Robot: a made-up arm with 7 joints. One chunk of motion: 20 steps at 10 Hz.
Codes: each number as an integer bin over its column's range. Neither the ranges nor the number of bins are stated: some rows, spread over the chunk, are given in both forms.
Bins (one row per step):
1: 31 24 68 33 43 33 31
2: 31 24 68 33 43 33 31
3: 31 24 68 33 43 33 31
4: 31 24 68 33 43 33 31
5: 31 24 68 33 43 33 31
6: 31 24 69 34 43 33 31
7: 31 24 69 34 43 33 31
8: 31 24 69 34 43 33 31
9: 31 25 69 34 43 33 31
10: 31 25 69 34 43 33 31
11: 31 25 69 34 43 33 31
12: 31 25 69 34 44 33 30
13: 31 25 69 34 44 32 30
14: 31 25 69 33 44 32 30
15: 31 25 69 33 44 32 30
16: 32 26 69 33 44 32 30
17: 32 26 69 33 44 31 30
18: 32 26 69 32 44 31 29
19: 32 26 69 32 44 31 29
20: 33 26 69 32 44 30 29
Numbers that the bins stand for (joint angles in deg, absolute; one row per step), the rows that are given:
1: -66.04 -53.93 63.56 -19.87 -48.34 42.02 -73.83
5: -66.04 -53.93 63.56 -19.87 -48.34 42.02 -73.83
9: -66.04 -52.31 66.98 -17.24 -48.34 42.02 -73.83
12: -66.04 -52.31 66.98 -17.24 -45.84 42.02 -76.85
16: -63.77 -50.69 66.98 -19.87 -45.84 39.93 -76.85
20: -61.50 -50.69 66.98 -22.49 -45.84 35.75 -79.86
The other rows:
2: -66.04 -53.93 63.56 -19.87 -48.34 42.02 -73.83
3: -66.04 -53.93 63.56 -19.87 -48.34 42.02 -73.83
4: -66.04 -53.93 63.56 -19.87 -48.34 42.02 -73.83
6: -66.04 -53.93 66.98 -17.24 -48.34 42.02 -73.83
7: -66.04 -53.93 66.98 -17.24 -48.34 42.02 -73.83
8: -66.04 -53.93 66.98 -17.24 -48.34 42.02 -73.83
10: -66.04 -52.31 66.98 -17.24 -48.34 42.02 -73.83
11: -66.04 -52.31 66.98 -17.24 -48.34 42.02 -73.83
13: -66.04 -52.31 66.98 -17.24 -45.84 39.93 -76.85
14: -66.04 -52.31 66.98 -19.87 -45.84 39.93 -76.85
15: -66.04 -52.31 66.98 -19.87 -45.84 39.93 -76.85
17: -63.77 -50.69 66.98 -19.87 -45.84 37.84 -76.85
18: -63.77 -50.69 66.98 -22.49 -45.84 37.84 -79.86
19: -63.77 -50.69 66.98 -22.49 -45.84 37.84 -79.86

